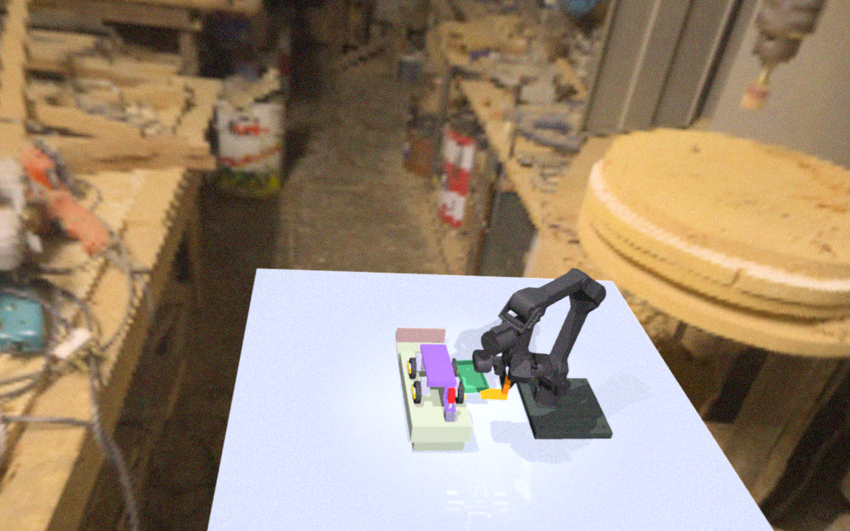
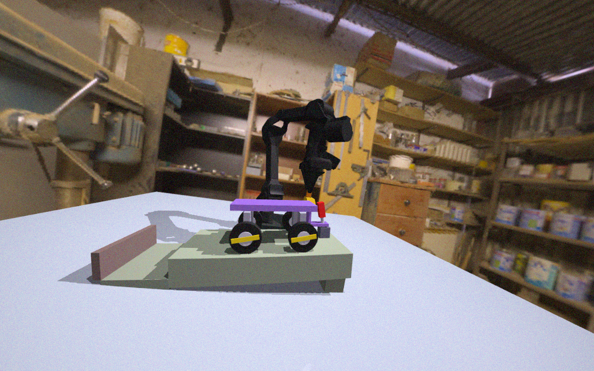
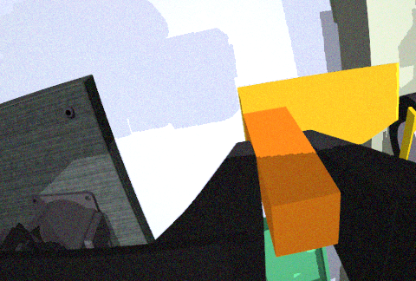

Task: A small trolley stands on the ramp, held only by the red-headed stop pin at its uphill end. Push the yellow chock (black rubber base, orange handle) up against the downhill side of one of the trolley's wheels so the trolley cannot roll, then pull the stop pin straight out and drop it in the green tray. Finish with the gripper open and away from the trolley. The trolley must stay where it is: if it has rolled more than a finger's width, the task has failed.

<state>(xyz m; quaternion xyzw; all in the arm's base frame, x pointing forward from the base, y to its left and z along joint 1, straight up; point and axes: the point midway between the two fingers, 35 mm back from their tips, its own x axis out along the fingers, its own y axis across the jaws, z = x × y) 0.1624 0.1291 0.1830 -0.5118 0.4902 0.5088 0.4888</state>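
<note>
The yellow chock lies 20 mm ahead of my gripper tip and 10 mm below it. Round my gripper tip: purple trolley: 160 mm ahead, 90 mm to the right, 60 mm below; red-headed stop pin: 130 mm ahead, 50 mm below, 20 mm to the left; grey-green ramp: 160 mm ahead, 130 mm below, 100 mm to the right.
</note>
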